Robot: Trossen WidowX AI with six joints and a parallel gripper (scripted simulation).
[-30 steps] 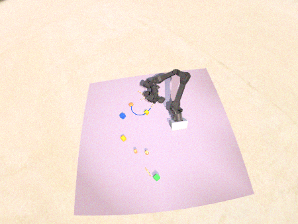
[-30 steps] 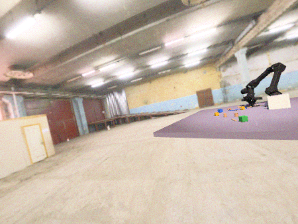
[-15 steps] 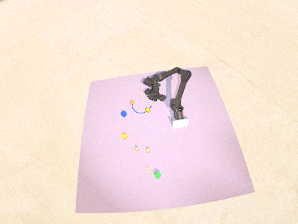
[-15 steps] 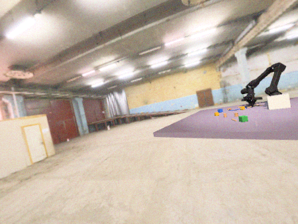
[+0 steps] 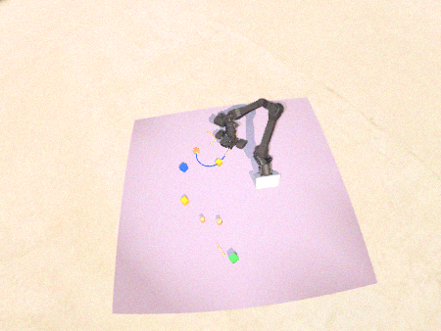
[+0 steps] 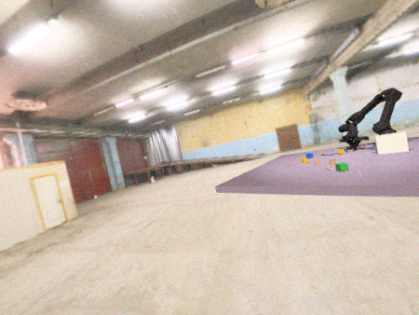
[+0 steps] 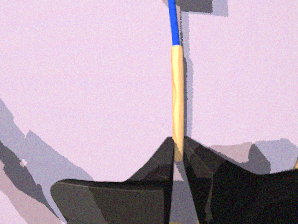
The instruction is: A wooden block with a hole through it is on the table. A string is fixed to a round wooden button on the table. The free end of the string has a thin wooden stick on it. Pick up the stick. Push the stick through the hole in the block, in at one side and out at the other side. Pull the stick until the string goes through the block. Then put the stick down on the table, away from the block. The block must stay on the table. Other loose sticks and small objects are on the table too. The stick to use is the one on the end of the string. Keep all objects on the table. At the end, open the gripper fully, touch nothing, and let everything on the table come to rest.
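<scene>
Now: gripper tip 30 mm to the right of the thin wooden stick, 20 mm short of it and 10 mm below it. The rest, counted from my gripper tip: yellow cube: 100 mm to the left, 70 mm ahead, 10 mm above; then blue cube: 280 mm ahead, 120 mm to the left, 20 mm above; then round wooden button: 210 mm ahead, 10 mm to the right, 10 mm above.
</scene>
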